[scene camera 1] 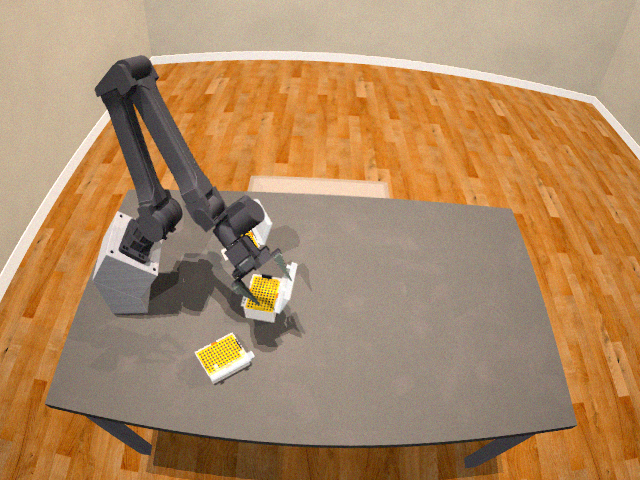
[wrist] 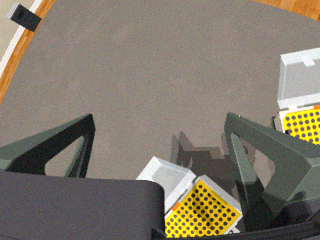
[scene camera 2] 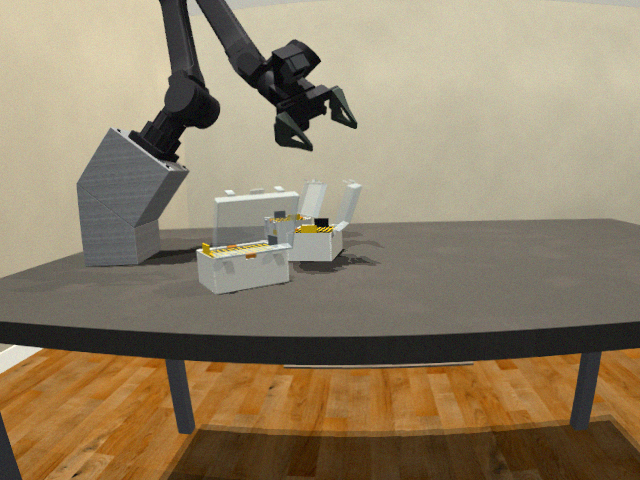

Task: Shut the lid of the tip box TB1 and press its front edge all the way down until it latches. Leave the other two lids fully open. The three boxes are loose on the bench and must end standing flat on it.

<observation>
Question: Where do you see a rack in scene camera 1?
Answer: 225, 351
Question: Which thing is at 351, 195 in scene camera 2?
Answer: A lid.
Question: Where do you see a lid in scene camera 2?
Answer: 258, 223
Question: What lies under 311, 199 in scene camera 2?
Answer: A lid.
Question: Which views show the gripper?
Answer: Scene camera 1, the wrist view and scene camera 2: all of them.
</observation>
